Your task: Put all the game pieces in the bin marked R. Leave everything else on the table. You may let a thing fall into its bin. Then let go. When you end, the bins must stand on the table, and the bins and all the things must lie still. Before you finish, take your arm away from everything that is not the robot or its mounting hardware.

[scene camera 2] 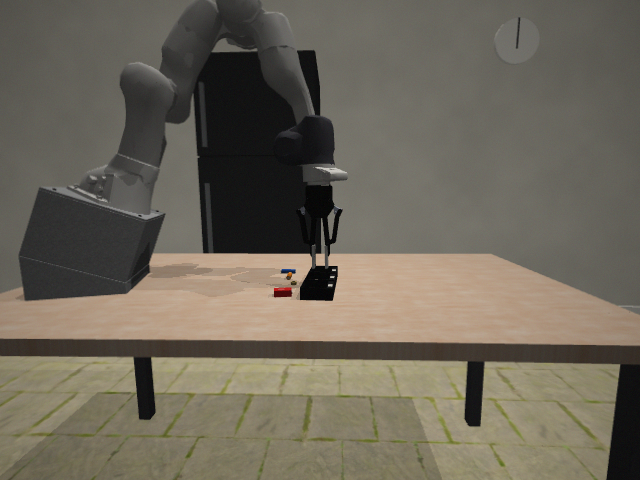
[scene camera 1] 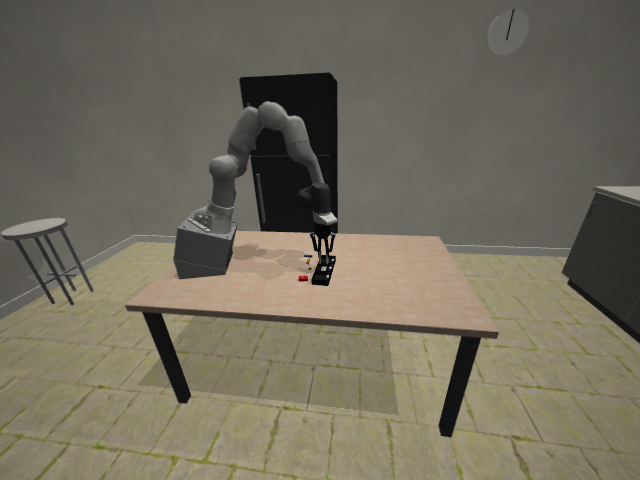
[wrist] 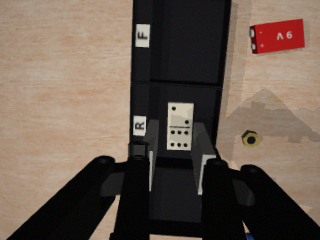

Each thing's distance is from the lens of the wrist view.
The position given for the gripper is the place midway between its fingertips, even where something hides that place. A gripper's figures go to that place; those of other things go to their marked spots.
gripper (wrist: 175, 136): 0.21 m
red block (wrist: 269, 37): 0.25 m
